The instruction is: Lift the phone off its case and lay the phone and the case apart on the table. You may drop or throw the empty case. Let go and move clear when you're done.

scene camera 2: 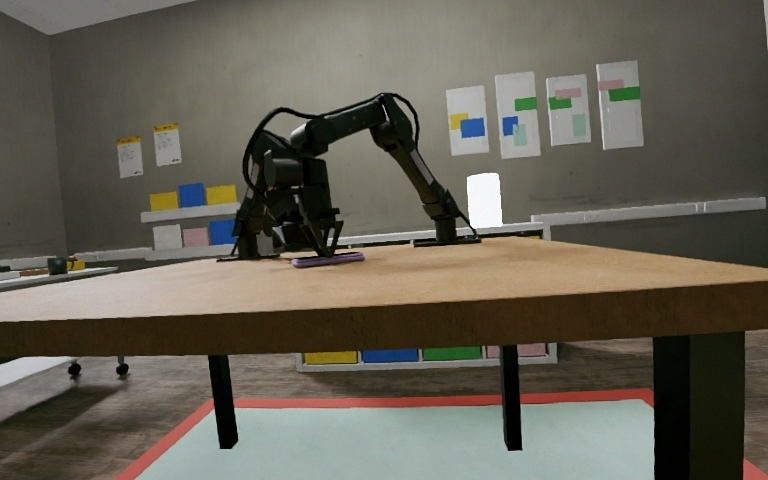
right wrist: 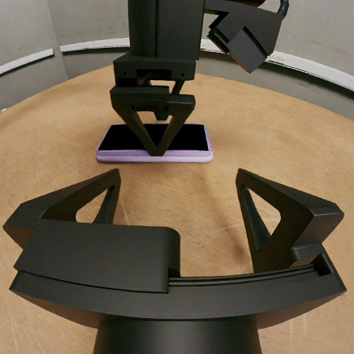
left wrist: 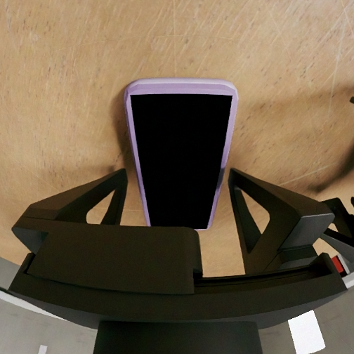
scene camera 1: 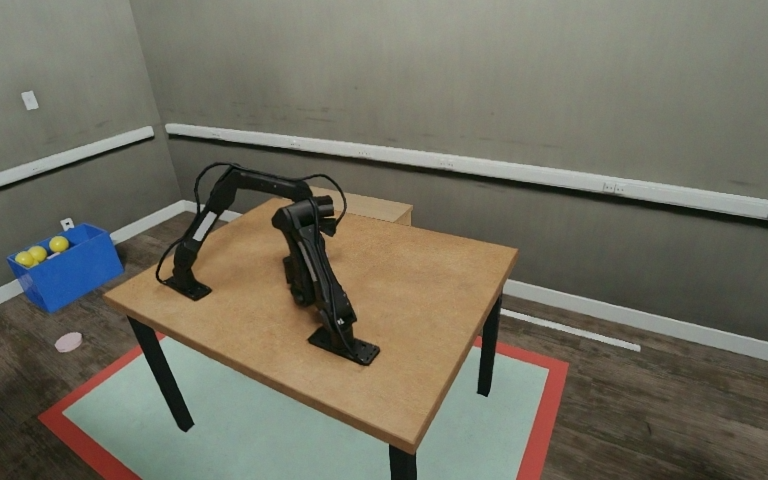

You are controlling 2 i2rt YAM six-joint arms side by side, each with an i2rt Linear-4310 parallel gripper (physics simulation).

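The phone (left wrist: 180, 150) (right wrist: 192, 137) lies screen up in its purple case (left wrist: 181, 86) (right wrist: 185, 157) (scene camera 2: 317, 262), flat on the table (scene camera 1: 441, 283) (scene camera 2: 509, 271). In scene camera 1 the arms hide both. My left gripper (left wrist: 177, 174) (right wrist: 159, 135) is open low over the case, one finger beside each long side; small gaps show between the fingertips and the case in the left wrist view. My right gripper (right wrist: 177, 174) is open and empty, with the phone and case beyond its fingertips in the right wrist view.
The two arms stand close together, with the left arm (scene camera 1: 271, 183) reaching toward the right arm (scene camera 1: 317, 271). A wooden box or cabinet (scene camera 1: 373, 206) stands behind the table's back edge. A blue bin (scene camera 1: 76, 271) with yellow balls stands on the floor at the left.
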